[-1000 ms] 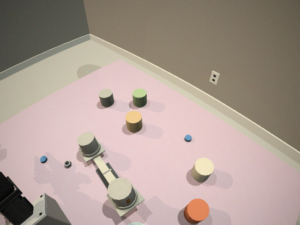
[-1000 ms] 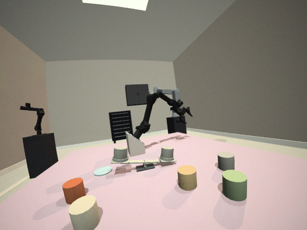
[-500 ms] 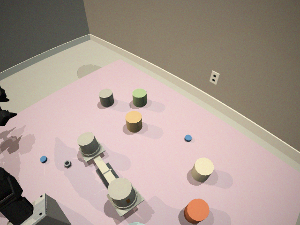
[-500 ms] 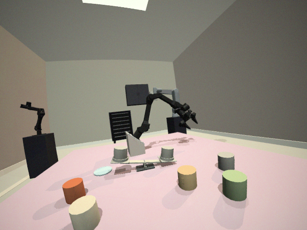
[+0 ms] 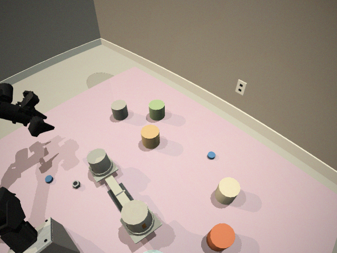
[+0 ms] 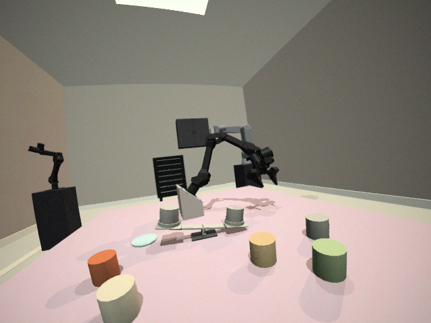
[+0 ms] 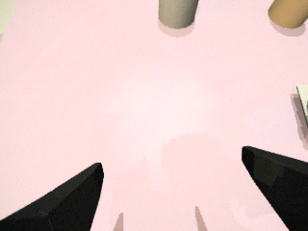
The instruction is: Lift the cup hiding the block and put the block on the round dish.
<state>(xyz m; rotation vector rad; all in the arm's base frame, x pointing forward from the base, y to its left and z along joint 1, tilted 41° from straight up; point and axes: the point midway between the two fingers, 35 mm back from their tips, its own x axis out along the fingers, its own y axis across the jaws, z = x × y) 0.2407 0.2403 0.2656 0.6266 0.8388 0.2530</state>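
My gripper tip is now 50 mm short of the grey block, 250 mm to the left of it and 90 mm above it. From my gripper tip the other things lie so: tan cup (270 mm ahead, 310 mm to the right, 90 mm below); nut (60 mm behind, 230 mm to the right, 120 mm below); green cup (400 mm ahead, 190 mm to the right, 90 mm below).
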